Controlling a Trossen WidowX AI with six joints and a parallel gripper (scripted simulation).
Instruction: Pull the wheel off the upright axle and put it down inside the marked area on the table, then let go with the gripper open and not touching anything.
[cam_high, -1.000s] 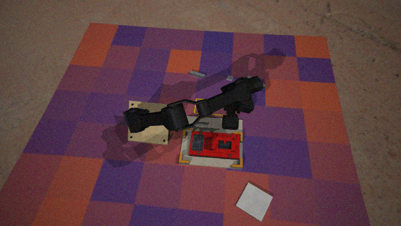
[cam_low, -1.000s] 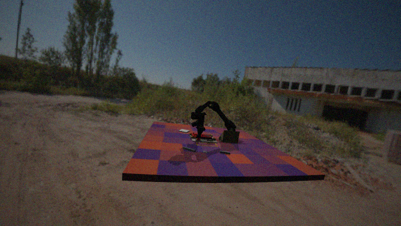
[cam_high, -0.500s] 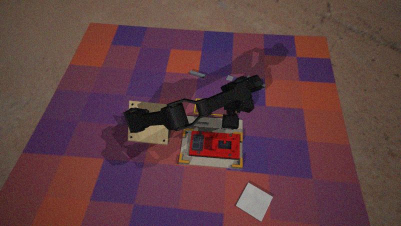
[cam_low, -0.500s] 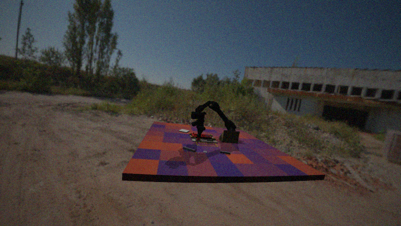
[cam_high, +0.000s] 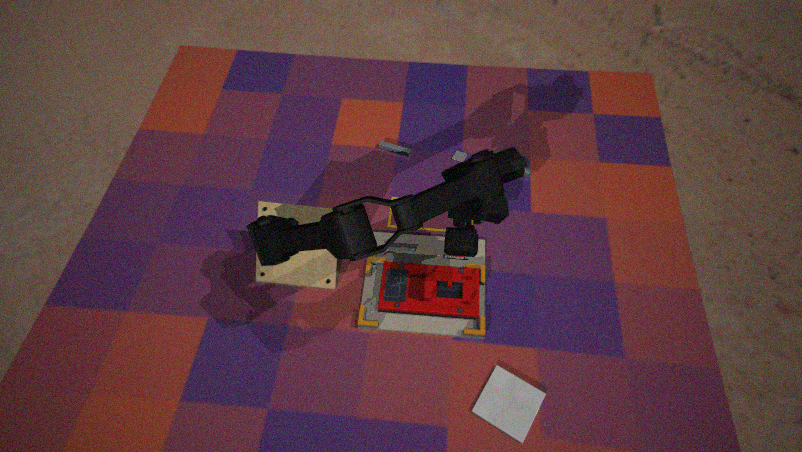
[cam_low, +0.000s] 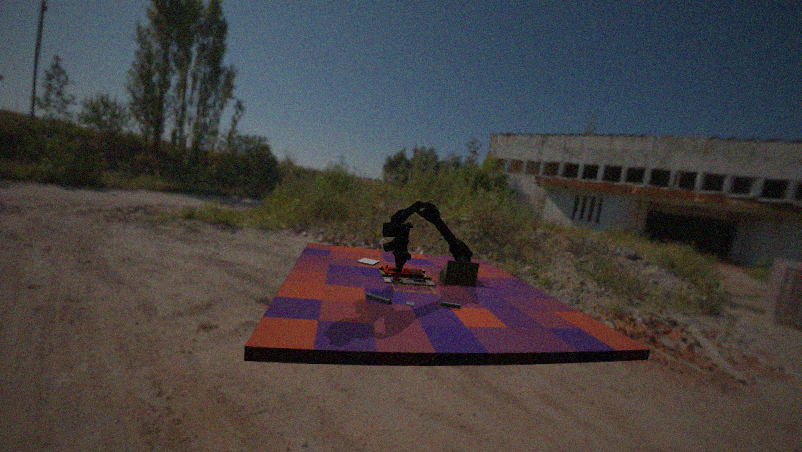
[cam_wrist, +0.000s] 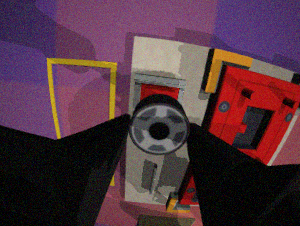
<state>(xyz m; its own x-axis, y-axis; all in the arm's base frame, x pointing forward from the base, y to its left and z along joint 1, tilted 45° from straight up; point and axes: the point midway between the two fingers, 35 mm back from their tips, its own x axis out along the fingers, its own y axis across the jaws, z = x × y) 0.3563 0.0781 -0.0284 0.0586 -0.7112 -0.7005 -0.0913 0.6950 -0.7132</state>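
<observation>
Right now my gripper tip is 2 cm above the upright axle. The rest, counted from my gripper tip: small grey bar: 26 cm to the left, 10 cm ahead, 5 cm below; then wheel: right at my gripper tip.
</observation>
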